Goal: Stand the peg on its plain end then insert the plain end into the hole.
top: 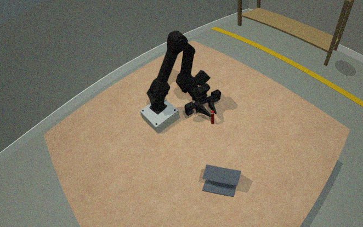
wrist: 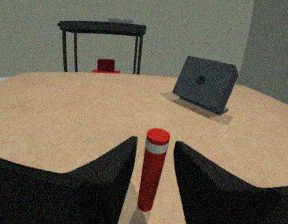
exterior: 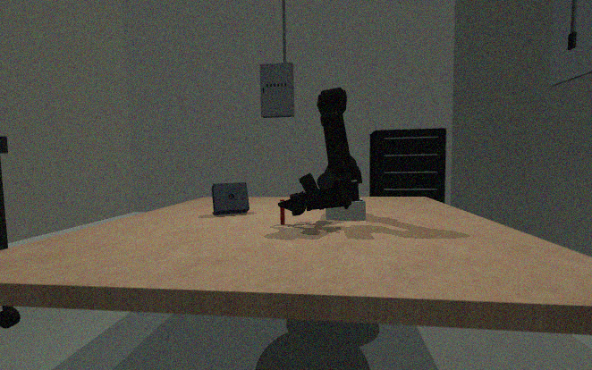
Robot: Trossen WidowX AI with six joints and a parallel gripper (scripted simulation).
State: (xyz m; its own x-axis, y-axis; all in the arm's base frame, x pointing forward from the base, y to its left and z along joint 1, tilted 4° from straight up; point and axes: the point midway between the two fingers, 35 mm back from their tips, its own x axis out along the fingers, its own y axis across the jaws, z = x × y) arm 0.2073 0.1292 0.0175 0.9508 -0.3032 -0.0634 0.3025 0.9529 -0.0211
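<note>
Now: the red peg 10 mm behind my gripper tip and 10 mm below it. The rest, counted from my gripper tip: grey sloped panel 220 mm ahead, 210 mm to the right.
</note>
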